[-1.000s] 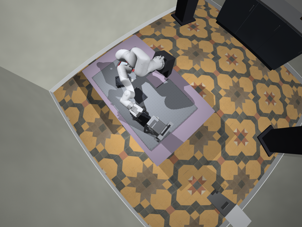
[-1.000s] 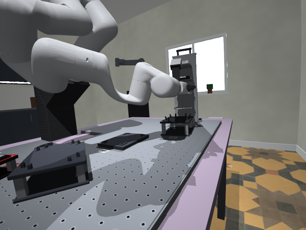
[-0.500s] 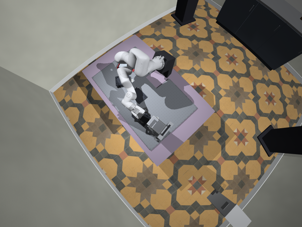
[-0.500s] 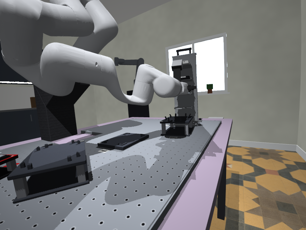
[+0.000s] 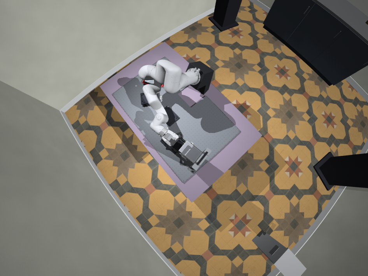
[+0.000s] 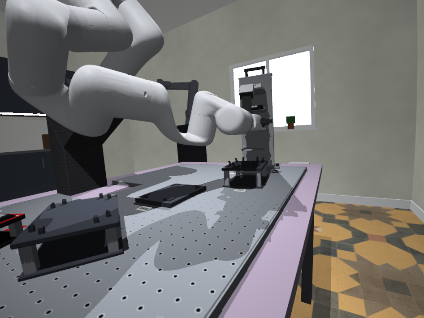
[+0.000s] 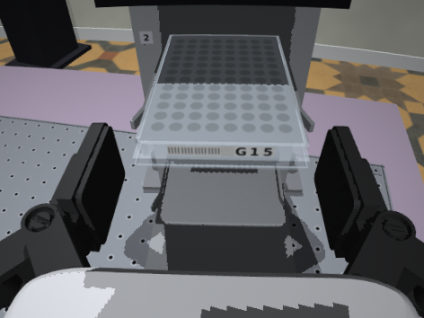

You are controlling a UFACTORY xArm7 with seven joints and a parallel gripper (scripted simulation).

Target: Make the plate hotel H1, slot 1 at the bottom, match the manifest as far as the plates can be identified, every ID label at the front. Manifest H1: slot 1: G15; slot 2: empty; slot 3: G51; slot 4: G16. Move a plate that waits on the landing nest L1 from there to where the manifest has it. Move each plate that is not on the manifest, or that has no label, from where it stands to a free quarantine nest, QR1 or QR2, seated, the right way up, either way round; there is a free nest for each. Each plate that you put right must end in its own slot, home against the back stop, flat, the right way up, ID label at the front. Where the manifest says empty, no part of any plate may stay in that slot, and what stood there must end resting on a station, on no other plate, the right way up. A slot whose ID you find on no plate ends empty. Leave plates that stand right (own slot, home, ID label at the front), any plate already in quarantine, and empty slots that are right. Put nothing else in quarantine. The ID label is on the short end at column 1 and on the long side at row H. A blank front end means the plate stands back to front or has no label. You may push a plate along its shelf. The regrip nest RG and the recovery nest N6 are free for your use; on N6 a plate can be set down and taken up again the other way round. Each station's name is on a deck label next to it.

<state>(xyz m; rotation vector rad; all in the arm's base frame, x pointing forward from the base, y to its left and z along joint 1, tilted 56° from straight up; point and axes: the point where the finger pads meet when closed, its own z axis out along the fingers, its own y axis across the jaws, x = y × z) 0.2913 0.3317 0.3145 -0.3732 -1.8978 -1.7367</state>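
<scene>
Now: hand 8 cm to the right of the clear plate labelled G15, 3 cm past it and 2 cm above it. From my hand the other things lie so: slot mark 2: 12 cm to the left, 11 cm behind, 1 cm below; H1 deck label: 20 cm below, 10 cm behind; black plate labelled G51: 8 cm to the left, 6 cm above, 3 cm behind.
</scene>
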